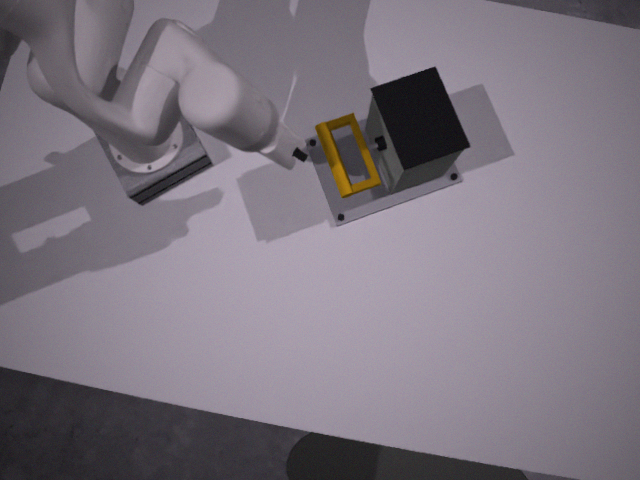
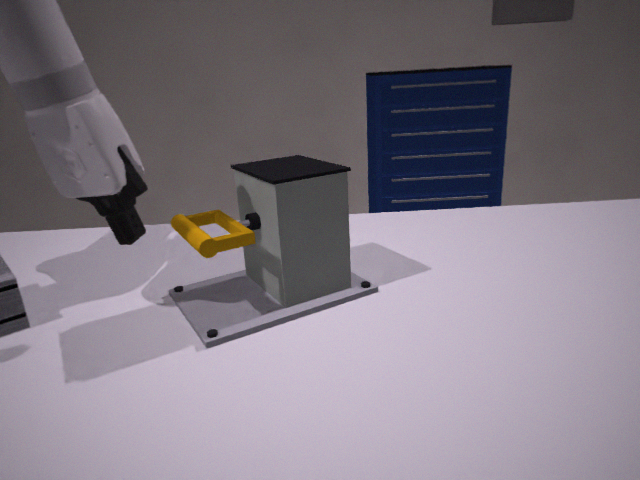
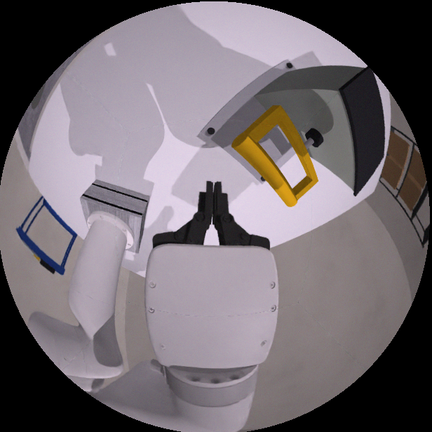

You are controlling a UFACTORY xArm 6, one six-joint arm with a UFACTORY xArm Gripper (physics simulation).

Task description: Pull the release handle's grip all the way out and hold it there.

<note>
I see my gripper (image 3: 212, 189) and a grey base plate (image 3: 243, 109).
</note>
